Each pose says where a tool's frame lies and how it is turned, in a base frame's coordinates. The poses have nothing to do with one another.
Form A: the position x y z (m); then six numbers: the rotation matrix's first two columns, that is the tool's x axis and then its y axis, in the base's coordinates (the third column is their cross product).
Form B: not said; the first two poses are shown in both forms.
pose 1, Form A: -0.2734 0.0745 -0.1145 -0.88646 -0.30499 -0.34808 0.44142 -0.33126 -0.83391
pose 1, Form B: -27.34 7.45 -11.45 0.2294 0.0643 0.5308 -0.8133
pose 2, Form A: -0.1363 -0.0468 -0.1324 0.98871 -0.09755 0.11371 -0.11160 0.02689 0.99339
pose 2, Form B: -13.63 -4.68 -13.24 0.7126 0.6975 -0.0750 0.0049
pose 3, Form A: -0.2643 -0.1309 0.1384 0.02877 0.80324 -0.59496 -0.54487 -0.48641 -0.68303
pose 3, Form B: -26.43 -13.09 13.84 0.4914 -0.5224 -0.1237 0.6858
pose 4, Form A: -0.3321 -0.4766 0.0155 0.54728 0.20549 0.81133 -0.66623 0.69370 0.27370
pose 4, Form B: -33.21 -47.66 1.55 0.8303 0.2903 -0.3968 0.2625
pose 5, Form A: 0.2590 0.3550 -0.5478 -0.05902 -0.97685 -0.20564 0.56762 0.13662 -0.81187
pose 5, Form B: 25.90 35.50 -54.78 0.6372 -0.2539 0.4029 -0.6060
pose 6, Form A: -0.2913 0.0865 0.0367 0.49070 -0.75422 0.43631 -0.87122 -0.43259 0.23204
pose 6, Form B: -29.13 8.65 3.67 0.2172 0.8356 -0.4863 0.1347
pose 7, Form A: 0.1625 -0.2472 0.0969 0.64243 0.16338 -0.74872 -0.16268 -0.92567 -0.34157
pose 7, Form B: 16.25 -24.72 9.69 0.1928 -0.8855 -0.0002 0.4228
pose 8, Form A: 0.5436 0.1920 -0.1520 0.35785 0.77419 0.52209 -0.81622 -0.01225 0.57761
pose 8, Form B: 54.36 19.20 -15.20 0.7023 0.4309 -0.0244 0.5661
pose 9, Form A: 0.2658 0.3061 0.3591 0.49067 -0.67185 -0.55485 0.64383 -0.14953 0.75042
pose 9, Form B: 26.58 30.61 35.91 0.6520 0.5659 -0.0124 -0.5045
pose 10, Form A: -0.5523 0.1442 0.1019 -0.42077 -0.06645 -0.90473 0.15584 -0.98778 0.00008
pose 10, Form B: -55.23 14.42 10.19 0.0660 0.5341 0.0418 -0.8418
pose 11, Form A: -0.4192 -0.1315 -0.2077 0.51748 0.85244 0.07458 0.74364 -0.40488 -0.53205
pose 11, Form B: -41.92 -13.15 -20.77 0.2594 -0.8315 -0.4799 0.1049
